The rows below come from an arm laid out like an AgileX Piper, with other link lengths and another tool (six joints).
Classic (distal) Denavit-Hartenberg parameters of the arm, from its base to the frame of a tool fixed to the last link. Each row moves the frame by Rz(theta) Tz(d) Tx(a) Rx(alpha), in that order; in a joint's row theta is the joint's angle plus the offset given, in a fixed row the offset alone. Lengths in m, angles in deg.
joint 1: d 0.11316  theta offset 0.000  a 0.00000  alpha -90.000
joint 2: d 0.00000  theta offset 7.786  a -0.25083  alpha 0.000
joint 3: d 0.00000  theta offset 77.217  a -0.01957  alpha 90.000
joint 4: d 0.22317  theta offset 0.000  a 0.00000  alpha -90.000
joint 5: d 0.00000  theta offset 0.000  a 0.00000  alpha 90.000
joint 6: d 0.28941  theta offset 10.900  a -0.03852  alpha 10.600
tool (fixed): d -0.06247  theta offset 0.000  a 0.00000  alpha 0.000
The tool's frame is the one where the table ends.
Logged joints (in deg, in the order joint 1, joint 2, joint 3, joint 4, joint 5, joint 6), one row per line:
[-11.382 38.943 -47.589 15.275 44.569 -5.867]
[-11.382 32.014 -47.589 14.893 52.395 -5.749]
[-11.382 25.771 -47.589 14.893 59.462 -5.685]
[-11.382 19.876 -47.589 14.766 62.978 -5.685]
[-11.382 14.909 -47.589 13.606 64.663 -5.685]
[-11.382 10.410 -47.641 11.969 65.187 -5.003]
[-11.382 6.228 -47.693 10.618 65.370 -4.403]
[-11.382 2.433 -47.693 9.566 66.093 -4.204]
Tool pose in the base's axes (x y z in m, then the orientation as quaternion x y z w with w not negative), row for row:
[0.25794 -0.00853 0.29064 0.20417 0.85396 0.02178 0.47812]
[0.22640 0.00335 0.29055 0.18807 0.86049 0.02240 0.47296]
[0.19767 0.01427 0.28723 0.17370 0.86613 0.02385 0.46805]
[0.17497 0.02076 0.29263 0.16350 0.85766 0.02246 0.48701]
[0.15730 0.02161 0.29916 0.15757 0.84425 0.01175 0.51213]
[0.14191 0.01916 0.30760 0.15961 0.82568 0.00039 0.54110]
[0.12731 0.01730 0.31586 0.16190 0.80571 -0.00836 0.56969]
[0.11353 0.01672 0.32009 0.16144 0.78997 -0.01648 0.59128]
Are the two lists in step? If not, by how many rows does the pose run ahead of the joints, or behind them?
They are in step.
